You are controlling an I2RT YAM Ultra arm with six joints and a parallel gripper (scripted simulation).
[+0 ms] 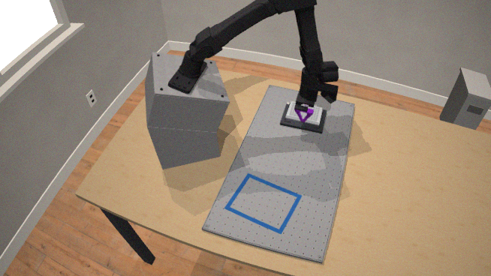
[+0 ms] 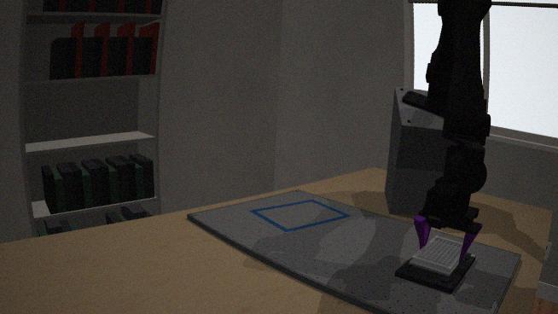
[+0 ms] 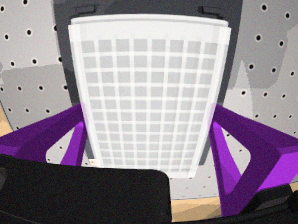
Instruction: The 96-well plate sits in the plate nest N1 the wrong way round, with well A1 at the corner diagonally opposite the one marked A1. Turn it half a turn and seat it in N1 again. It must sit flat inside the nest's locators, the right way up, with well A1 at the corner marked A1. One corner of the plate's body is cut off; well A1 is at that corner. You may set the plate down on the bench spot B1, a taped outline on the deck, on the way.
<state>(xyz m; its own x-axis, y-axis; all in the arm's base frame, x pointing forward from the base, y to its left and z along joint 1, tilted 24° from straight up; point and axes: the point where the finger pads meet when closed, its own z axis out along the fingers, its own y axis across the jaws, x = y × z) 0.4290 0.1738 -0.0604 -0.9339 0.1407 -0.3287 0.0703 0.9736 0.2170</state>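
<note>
Right now the dark plate nest N1 is 30 mm below my hand. The rest, counted from my hand: light mark (70 mm behind, 60 mm to the left, 20 mm below); then white 96-well plate (right at my hand).
</note>
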